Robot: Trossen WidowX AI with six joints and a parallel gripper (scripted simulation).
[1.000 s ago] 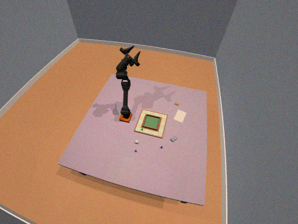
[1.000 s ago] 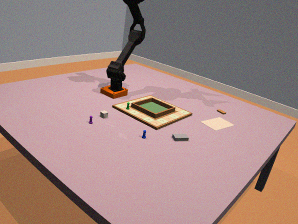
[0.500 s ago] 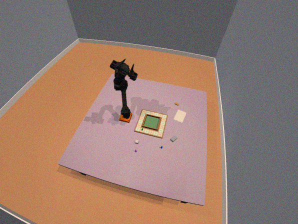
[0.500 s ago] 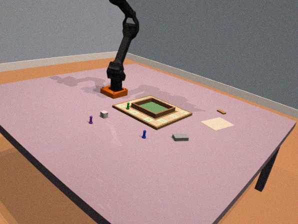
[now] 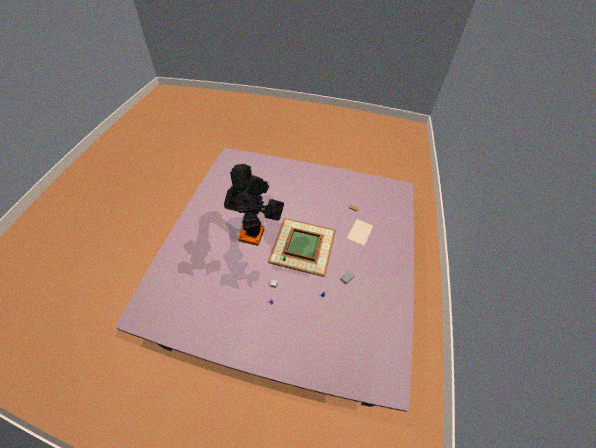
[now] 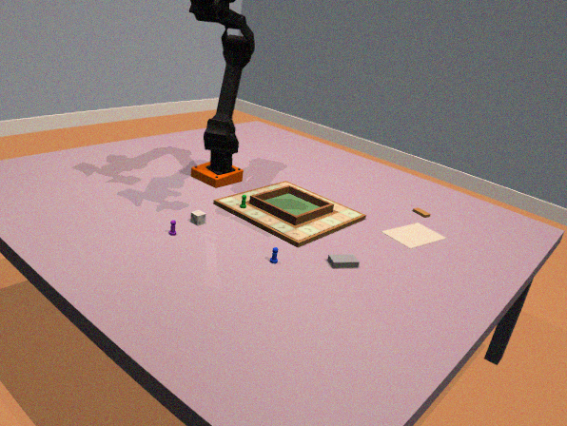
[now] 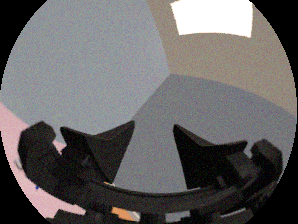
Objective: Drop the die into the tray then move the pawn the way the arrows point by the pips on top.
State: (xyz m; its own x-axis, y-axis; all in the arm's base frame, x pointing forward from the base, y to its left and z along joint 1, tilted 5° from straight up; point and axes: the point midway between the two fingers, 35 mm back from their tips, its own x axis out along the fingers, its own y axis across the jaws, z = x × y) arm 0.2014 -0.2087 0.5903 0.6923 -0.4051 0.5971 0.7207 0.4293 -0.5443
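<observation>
My gripper tip is 2 cm past the pale die, 5 cm to the right of it and 60 cm above it. Also, from my gripper tip: green pawn 3 cm behind, 19 cm to the left, 59 cm below; blue pawn 21 cm ahead, 9 cm to the left, 60 cm below; purple pawn 3 cm to the right, 60 cm below.
</observation>
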